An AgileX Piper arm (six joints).
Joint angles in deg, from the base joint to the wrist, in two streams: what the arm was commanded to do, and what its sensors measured. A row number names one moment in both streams.
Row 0, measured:
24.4, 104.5, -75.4, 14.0, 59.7, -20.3
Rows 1 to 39, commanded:
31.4, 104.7, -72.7, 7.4, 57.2, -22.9
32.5, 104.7, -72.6, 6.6, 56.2, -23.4
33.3, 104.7, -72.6, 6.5, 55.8, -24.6
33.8, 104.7, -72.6, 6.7, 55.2, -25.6
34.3, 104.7, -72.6, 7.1, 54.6, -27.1
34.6, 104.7, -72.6, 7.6, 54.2, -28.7
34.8, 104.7, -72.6, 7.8, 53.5, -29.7
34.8, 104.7, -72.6, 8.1, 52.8, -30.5
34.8, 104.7, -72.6, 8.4, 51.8, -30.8
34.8, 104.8, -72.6, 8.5, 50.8, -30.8
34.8, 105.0, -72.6, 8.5, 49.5, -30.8
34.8, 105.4, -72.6, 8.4, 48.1, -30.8
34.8, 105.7, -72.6, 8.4, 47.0, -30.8
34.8, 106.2, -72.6, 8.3, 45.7, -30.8
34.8, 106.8, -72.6, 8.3, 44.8, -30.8
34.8, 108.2, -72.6, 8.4, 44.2, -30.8
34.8, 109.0, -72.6, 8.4, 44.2, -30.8
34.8, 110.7, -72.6, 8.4, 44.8, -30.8
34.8, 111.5, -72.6, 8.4, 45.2, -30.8
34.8, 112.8, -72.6, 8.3, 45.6, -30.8
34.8, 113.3, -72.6, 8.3, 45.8, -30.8
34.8, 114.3, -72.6, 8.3, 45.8, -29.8
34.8, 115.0, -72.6, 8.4, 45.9, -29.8
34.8, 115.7, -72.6, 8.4, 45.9, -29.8
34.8, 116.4, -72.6, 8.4, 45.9, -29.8
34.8, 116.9, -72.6, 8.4, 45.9, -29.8
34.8, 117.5, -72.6, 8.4, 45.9, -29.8
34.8, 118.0, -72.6, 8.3, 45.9, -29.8
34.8, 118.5, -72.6, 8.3, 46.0, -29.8
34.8, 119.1, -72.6, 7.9, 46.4, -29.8
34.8, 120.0, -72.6, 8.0, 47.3, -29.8
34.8, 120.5, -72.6, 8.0, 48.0, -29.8
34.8, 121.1, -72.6, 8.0, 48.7, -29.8
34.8, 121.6, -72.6, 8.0, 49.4, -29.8
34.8, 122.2, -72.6, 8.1, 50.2, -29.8
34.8, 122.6, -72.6, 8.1, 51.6, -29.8
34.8, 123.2, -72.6, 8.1, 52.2, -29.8
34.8, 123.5, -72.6, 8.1, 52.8, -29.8
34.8, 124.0, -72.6, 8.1, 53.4, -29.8
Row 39, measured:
34.6, 118.3, -74.6, 6.7, 48.4, -29.7
